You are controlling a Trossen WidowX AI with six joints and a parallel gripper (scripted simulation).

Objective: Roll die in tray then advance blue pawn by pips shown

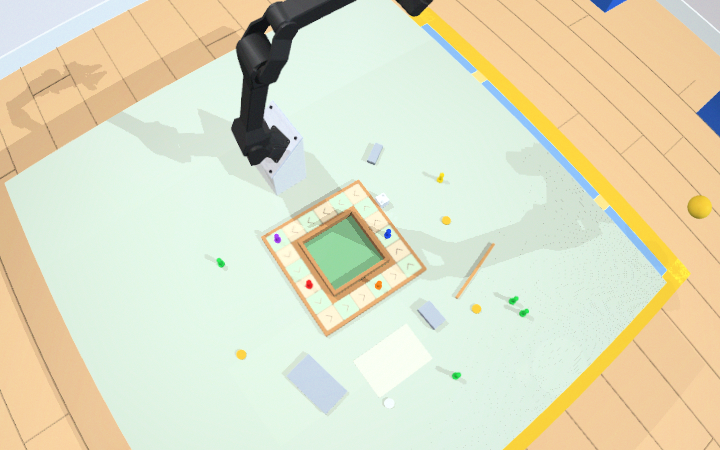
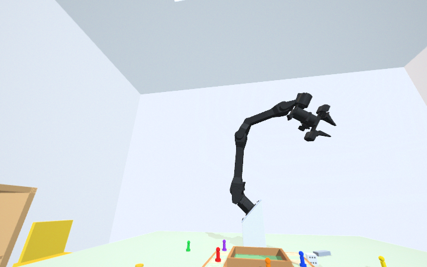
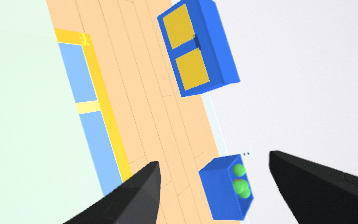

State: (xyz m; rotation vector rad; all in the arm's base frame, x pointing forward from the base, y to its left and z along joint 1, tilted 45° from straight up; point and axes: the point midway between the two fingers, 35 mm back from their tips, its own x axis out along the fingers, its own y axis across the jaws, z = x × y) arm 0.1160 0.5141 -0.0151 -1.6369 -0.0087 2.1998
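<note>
The white die lies 480 mm below my gripper tip, 260 mm to the right of it and 150 mm ahead of it. Round my gripper tip: blue pawn 460 mm below, 320 mm to the right, 220 mm ahead; thin wooden stick 480 mm below, 430 mm ahead, 210 mm to the right; orange pawn 460 mm below, 420 mm to the right, 300 mm ahead.
</note>
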